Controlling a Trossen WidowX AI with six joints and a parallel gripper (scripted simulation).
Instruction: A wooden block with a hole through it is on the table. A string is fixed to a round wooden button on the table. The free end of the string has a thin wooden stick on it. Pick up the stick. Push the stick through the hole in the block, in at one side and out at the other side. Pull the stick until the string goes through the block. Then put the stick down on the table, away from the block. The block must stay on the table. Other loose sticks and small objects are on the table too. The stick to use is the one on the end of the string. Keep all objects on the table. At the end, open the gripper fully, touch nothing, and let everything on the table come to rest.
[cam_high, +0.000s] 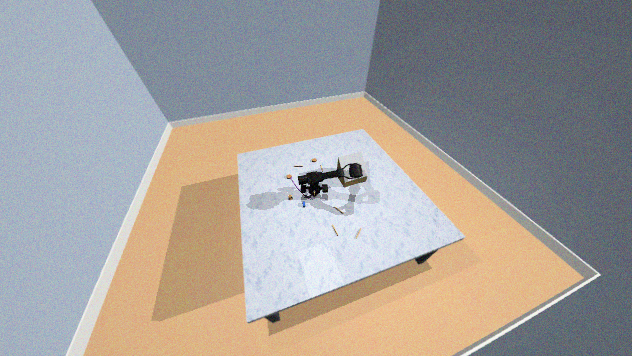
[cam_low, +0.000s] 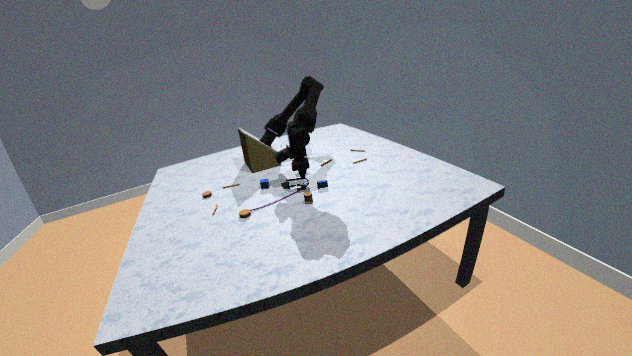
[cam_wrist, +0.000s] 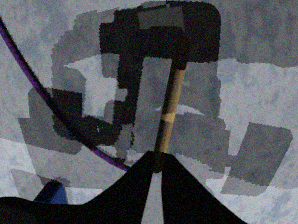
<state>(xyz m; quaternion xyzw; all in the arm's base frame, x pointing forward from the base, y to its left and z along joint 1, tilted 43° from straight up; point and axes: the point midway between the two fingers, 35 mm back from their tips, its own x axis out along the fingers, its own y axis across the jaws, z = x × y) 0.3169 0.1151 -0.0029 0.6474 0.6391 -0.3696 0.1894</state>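
My gripper tip is 15 cm to the left of the blue block and 4 cm past it. Round my gripper tip: thin stick 1 cm to the right; then short wooden cylinder 17 cm ahead, 3 cm to the right.
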